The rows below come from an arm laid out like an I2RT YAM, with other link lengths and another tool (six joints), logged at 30 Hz.
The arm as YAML. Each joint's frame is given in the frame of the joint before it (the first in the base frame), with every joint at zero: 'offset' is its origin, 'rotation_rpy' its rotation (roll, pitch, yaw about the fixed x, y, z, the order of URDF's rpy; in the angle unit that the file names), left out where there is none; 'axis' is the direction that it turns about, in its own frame. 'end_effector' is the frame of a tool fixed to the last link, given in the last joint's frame.
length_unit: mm
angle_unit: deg
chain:
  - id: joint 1
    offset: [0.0, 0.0, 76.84]
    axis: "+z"
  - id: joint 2
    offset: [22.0, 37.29, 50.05]
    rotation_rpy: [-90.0, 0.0, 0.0]
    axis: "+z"
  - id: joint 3
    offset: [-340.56, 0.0, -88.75]
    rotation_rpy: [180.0, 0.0, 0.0]
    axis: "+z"
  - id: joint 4
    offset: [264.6, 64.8, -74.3]
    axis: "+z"
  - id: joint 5
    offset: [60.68, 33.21, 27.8]
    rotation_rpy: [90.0, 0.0, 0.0]
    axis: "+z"
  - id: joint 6
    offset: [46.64, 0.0, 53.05]
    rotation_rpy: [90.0, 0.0, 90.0]
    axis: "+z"
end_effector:
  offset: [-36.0, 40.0, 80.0]
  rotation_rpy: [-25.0, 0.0, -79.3]
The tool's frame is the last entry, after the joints.
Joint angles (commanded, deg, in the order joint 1, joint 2, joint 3, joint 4, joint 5, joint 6), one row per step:
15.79 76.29 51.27 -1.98 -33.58 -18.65
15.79 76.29 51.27 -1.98 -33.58 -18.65
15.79 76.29 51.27 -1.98 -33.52 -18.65
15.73 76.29 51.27 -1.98 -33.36 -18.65
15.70 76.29 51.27 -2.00 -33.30 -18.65
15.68 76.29 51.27 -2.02 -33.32 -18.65
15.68 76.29 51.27 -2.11 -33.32 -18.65
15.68 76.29 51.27 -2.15 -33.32 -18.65
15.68 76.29 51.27 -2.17 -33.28 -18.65
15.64 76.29 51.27 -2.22 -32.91 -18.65
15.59 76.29 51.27 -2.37 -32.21 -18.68
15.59 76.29 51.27 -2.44 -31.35 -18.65
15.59 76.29 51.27 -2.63 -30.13 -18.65
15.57 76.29 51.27 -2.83 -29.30 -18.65
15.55 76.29 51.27 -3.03 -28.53 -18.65
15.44 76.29 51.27 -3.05 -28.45 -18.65
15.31 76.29 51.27 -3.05 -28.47 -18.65
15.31 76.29 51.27 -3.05 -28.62 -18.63
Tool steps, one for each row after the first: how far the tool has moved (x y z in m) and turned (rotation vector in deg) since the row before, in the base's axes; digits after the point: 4 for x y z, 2 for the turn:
0.0000 0.0000 0.0000 0.00 0.00 0.00
0.0001 -0.0001 0.0000 -0.03 -0.01 -0.05
0.0005 -0.0005 -0.0001 -0.07 -0.02 -0.20
0.0001 -0.0002 -0.0001 -0.03 0.01 -0.08
0.0000 -0.0001 0.0000 0.00 0.02 0.00
-0.0002 -0.0001 -0.0002 -0.02 0.09 0.00
-0.0001 0.0000 -0.0001 -0.01 0.04 0.00
0.0000 -0.0001 -0.0001 -0.02 0.01 -0.04
0.0006 -0.0007 -0.0003 -0.18 0.00 -0.37
0.0010 -0.0012 -0.0008 -0.37 0.04 -0.66
0.0013 -0.0011 -0.0007 -0.38 -0.02 -0.78
0.0016 -0.0017 -0.0012 -0.59 0.03 -1.08
0.0010 -0.0013 -0.0009 -0.43 0.09 -0.75
0.0009 -0.0013 -0.0009 -0.40 0.10 -0.70
0.0004 -0.0007 -0.0001 -0.04 0.01 -0.18
0.0003 -0.0006 0.0000 0.01 0.00 -0.11
-0.0003 0.0002 0.0001 0.08 0.03 0.12

